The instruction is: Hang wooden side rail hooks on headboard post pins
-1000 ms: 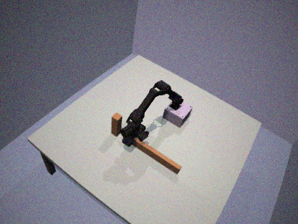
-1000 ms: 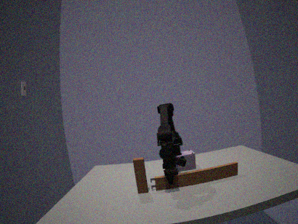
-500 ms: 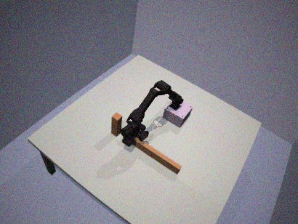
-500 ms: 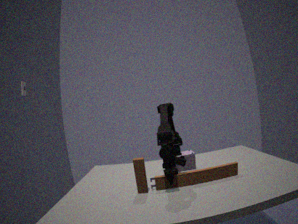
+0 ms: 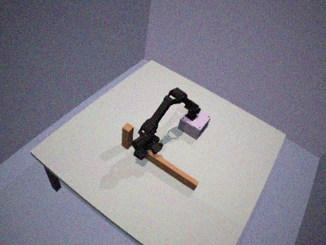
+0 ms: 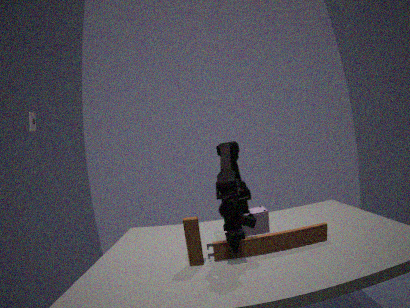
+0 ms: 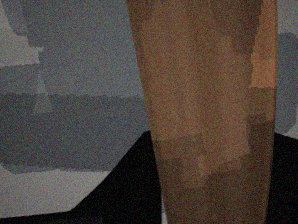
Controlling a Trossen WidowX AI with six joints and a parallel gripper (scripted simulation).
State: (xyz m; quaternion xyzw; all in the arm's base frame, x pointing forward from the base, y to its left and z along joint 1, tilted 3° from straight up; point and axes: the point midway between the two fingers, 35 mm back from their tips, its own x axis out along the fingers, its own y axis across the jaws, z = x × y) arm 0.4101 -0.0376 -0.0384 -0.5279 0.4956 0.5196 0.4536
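My gripper tip is now 140 mm to the left of the headboard post, 60 mm below it and 20 mm short of it.
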